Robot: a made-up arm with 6 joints.
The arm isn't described. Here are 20 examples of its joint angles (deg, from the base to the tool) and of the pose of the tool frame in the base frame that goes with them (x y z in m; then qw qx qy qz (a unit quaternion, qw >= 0)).
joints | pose
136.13 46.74 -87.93 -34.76 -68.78 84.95 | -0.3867 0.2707 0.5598 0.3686 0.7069 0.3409 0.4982
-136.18 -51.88 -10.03 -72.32 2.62 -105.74 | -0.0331 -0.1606 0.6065 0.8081 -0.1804 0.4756 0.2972
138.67 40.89 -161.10 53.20 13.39 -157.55 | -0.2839 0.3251 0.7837 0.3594 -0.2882 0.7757 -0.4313
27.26 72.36 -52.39 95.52 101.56 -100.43 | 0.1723 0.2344 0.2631 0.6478 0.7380 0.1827 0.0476
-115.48 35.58 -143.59 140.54 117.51 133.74 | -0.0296 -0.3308 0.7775 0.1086 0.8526 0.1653 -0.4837
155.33 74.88 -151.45 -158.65 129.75 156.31 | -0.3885 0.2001 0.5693 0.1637 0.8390 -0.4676 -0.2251
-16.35 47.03 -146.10 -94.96 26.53 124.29 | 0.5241 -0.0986 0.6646 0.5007 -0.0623 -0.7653 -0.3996
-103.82 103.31 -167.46 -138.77 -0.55 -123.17 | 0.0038 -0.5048 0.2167 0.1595 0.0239 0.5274 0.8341
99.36 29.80 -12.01 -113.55 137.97 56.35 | 0.0245 0.2814 0.4966 0.0459 0.6763 0.5962 -0.4303
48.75 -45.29 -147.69 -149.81 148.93 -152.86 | -0.1637 -0.2109 0.7070 0.8913 -0.1703 0.0597 0.4159
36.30 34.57 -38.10 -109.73 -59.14 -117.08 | 0.1323 0.3023 0.4576 0.5908 -0.0966 0.4751 -0.6449
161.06 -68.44 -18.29 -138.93 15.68 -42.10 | -0.0899 -0.0359 0.6198 0.6321 0.1951 0.7323 -0.1619
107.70 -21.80 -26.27 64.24 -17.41 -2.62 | 0.0193 0.2273 0.5647 0.8278 0.4491 -0.1670 0.2917
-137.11 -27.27 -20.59 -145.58 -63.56 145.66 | 0.0717 -0.0983 0.5403 0.4603 0.1483 -0.2340 -0.8434
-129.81 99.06 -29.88 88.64 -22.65 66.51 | -0.0711 0.0074 0.2121 0.5744 0.2789 -0.5039 0.5816
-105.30 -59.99 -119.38 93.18 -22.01 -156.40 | -0.0260 0.2063 0.8344 0.0535 0.9767 0.0971 0.1836
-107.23 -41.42 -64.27 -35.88 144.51 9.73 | -0.0201 0.0357 0.6882 0.3181 0.0715 0.3979 -0.8575
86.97 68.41 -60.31 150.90 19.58 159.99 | 0.0181 0.2613 0.1936 0.3769 0.1035 -0.0476 0.9192
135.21 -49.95 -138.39 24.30 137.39 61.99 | 0.0652 -0.1037 0.7390 0.5885 0.4065 0.1242 0.6878
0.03 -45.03 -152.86 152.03 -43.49 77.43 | -0.0964 -0.0162 0.8606 0.2307 -0.8682 -0.4299 0.0907
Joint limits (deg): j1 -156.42..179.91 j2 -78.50..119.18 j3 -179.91..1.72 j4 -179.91..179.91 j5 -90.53..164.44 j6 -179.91..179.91
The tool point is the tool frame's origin. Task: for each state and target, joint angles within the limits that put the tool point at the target. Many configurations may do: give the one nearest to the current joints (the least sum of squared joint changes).
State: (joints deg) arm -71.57 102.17 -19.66 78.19 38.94 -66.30
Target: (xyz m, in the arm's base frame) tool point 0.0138 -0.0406 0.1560
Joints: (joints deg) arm -77.11 101.47 -45.04 70.21 20.95 -69.28
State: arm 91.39 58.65 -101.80 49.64 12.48 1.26
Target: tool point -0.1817 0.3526 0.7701
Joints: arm 122.52 16.32 -121.27 47.84 14.05 3.16
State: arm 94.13 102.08 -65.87 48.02 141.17 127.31
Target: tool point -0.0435 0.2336 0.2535
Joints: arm 81.91 98.50 -74.09 52.06 143.52 126.28
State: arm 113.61 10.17 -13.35 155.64 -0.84 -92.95
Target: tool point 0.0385 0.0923 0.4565
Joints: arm 101.73 -1.95 -14.85 134.33 -28.71 -96.84
